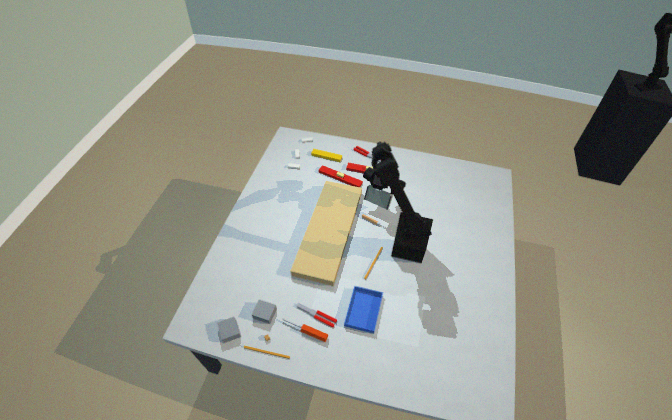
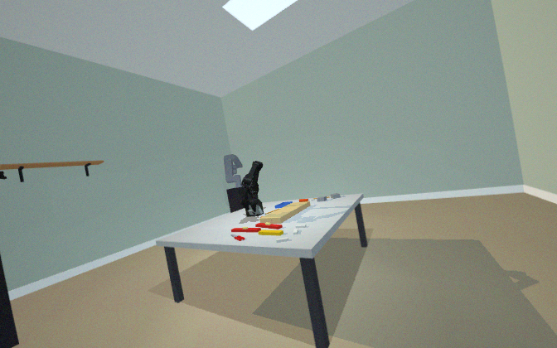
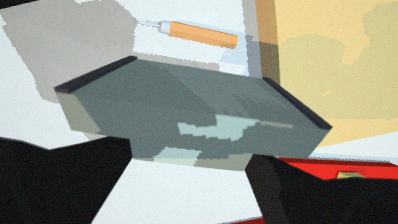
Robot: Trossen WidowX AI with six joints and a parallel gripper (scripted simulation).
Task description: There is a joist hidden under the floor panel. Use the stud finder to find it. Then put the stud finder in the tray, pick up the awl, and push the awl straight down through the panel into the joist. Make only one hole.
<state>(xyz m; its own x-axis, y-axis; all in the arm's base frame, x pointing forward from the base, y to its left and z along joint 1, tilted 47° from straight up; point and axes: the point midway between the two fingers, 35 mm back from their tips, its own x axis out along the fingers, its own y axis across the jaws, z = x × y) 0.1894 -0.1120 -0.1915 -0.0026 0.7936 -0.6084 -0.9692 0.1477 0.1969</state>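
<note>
Now: the square indicator 30 mm ahead of my gripper tip, 10 mm to the right of it and 10 mm below it. Also, from my gripper tip: stud finder 20 mm ahead; then awl 10 mm behind, 110 mm to the left, 70 mm below; then yellow bar 340 mm ahead, 240 mm to the right, 70 mm below.
</note>
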